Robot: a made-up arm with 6 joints.
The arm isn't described. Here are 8 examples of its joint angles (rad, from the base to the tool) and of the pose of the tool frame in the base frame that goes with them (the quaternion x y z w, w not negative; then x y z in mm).
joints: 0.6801 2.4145 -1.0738 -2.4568 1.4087 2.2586
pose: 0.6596 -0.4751 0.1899 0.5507 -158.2 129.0 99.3
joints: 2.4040 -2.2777 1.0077 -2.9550 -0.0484 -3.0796
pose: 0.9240 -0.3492 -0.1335 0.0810 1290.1 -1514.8 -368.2
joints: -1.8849 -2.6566 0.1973 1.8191 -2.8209 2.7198
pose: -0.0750 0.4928 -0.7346 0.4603 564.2 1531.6 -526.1
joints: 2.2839 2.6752 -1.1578 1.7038 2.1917 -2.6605
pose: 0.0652 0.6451 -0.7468 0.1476 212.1 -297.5 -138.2
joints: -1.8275 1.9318 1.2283 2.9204 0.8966 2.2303
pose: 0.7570 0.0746 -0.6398 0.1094 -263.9 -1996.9 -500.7
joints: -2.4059 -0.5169 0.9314 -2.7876 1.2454 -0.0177
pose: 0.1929 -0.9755 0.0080 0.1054 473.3 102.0 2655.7
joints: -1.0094 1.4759 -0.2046 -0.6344 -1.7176 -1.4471
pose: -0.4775 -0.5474 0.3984 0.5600 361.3 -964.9 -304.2
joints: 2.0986 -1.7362 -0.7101 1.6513 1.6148 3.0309
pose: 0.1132 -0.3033 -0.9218 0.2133 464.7 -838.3 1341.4
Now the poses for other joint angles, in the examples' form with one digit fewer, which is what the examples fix.
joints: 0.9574 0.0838 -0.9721 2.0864 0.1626 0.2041
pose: -0.743 -0.199 0.631 0.100 355 725 1065
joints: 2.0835 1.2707 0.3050 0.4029 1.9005 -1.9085
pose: -0.433 -0.555 -0.696 0.143 -713 1751 166
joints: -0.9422 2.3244 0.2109 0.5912 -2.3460 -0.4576
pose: 0.039 -0.838 -0.047 0.543 141 -559 -1252
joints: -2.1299 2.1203 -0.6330 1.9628 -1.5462 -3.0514
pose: -0.268 -0.531 0.801 0.063 -48 -263 -710
